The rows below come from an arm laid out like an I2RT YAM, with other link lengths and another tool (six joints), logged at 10 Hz.
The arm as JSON. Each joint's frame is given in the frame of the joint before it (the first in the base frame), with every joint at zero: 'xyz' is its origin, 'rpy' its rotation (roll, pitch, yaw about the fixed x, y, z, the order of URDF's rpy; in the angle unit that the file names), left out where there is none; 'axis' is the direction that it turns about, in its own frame. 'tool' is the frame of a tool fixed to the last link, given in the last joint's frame.
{
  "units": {
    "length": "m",
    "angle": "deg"
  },
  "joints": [
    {
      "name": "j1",
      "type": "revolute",
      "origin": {
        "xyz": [
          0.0,
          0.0,
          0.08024
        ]
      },
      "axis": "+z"
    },
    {
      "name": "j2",
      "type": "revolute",
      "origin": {
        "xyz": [
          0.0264,
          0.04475,
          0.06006
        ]
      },
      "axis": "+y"
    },
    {
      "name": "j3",
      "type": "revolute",
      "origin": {
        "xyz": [
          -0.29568,
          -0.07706,
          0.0
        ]
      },
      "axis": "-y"
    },
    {
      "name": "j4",
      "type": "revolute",
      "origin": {
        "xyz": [
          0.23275,
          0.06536,
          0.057
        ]
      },
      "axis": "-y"
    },
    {
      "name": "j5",
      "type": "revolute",
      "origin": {
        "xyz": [
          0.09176,
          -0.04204,
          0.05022
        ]
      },
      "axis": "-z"
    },
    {
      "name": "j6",
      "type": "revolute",
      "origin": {
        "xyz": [
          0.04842,
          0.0,
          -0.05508
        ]
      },
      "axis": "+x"
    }
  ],
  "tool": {
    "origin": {
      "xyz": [
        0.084,
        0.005,
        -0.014
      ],
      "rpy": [
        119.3,
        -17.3,
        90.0
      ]
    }
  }
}
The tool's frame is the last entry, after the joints.
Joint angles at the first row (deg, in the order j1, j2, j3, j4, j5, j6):
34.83, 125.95, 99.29, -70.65, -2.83, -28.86
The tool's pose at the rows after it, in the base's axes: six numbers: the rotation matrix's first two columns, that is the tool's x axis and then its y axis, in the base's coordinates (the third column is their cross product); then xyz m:
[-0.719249 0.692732 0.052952 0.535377 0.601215 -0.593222 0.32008 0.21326 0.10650]
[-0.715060 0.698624 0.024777 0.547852 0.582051 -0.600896 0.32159 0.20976 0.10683]
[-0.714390 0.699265 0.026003 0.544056 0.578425 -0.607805 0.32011 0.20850 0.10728]
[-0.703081 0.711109 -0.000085 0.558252 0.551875 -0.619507 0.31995 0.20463 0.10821]
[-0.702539 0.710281 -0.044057 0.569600 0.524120 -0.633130 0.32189 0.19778 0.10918]
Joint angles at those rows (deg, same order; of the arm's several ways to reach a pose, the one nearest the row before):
34.83, 125.95, 99.28, -70.94, -1.56, -28.84
34.81, 125.93, 99.29, -71.13, 0.05, -28.25
34.79, 125.93, 99.29, -71.64, 0.08, -28.23
34.79, 125.88, 99.28, -72.25, 1.54, -27.07
34.68, 125.89, 99.28, -72.86, 4.19, -26.74

